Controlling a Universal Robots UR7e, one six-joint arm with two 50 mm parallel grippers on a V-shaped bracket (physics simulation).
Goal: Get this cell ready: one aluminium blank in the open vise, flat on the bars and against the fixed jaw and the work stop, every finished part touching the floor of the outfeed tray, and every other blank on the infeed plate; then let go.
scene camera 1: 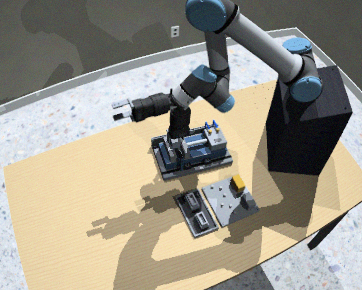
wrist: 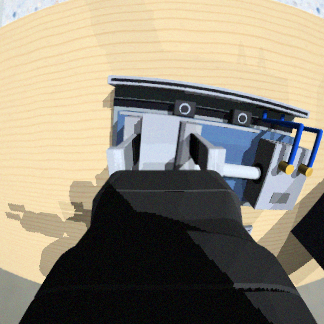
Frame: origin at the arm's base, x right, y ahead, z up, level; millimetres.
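Where they show: end effector, tool point: (scene camera 1: pixel 175 136) (wrist: pixel 164 147).
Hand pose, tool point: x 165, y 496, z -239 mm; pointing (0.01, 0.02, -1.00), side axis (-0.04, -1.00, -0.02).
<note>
Each offset is from my tool point to the top centre of the thing. "spot": to the spot under its first point.
The vise @(dz -14, dx -32, dy -62 mm) (scene camera 1: pixel 200 152) (wrist: pixel 222 140) stands on its base; its jaws are apart. In the wrist view a pale grey aluminium blank @(dz +2, dx +0, dy +7 mm) (wrist: pixel 159 135) lies between the fixed jaw (wrist: pixel 131 126) on the left and the moving jaw (wrist: pixel 185 136). Its seating on the bars and its touch on the work stop are hidden. My gripper (scene camera 1: pixel 175 143) (wrist: pixel 165 150) points down at the vise, open, one finger either side of the blank. The bracket's other gripper (scene camera 1: pixel 120 111) sticks out sideways, empty. Two hollow finished parts @(spot: dz -87, dx -249, dy +51 mm) (scene camera 1: pixel 192 201) @(spot: dz -87, dx -337, dy +60 mm) (scene camera 1: pixel 201 220) sit in the outfeed tray @(spot: dz -103, dx -386, dy +62 mm) (scene camera 1: pixel 206 232).
The infeed plate @(dz -105, dx -301, dy -96 mm) (scene camera 1: pixel 215 200), beside the tray, bears small pins, a yellow block @(dz -70, dx -258, dy -150 mm) (scene camera 1: pixel 238 183) and a grey block @(dz -70, dx -350, dy -144 mm) (scene camera 1: pixel 247 200) in shadow. Blue fittings @(spot: dz -28, dx -10, dy -179 mm) (wrist: pixel 301 145) rise at the vise's right end. The black robot pedestal (scene camera 1: pixel 305 135) stands at the right.
</note>
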